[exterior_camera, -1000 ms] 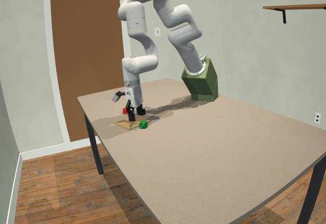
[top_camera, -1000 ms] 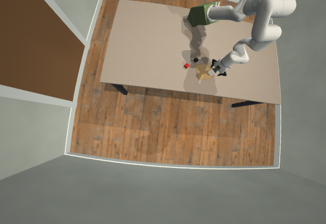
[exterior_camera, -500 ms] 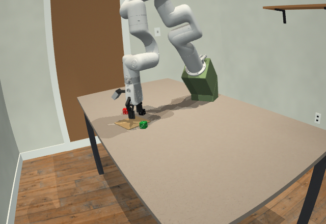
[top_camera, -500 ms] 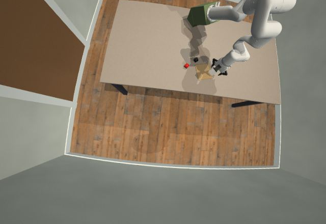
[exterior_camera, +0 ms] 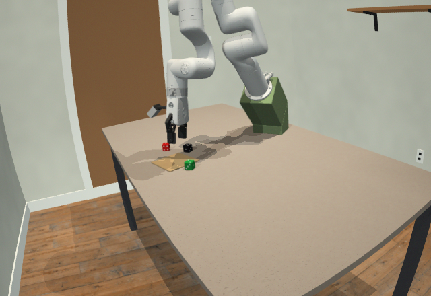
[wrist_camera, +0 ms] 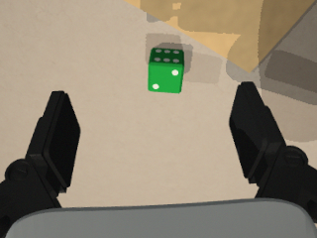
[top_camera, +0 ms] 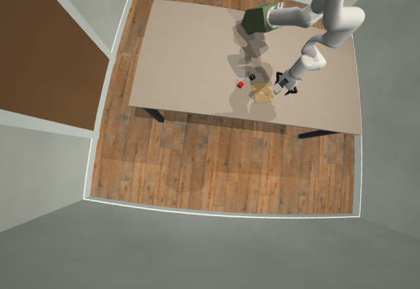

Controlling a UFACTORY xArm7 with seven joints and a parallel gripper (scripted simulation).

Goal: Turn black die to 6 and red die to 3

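Right now my hand is 80 mm past the black die, 170 mm to the left of it and 100 mm above it. From my hand the other things lie so: tan mat 10 mm ahead, 80 mm to the right, 120 mm below; red die 240 mm to the right, 100 mm below; green die 30 mm behind, 20 mm to the left, 100 mm below.
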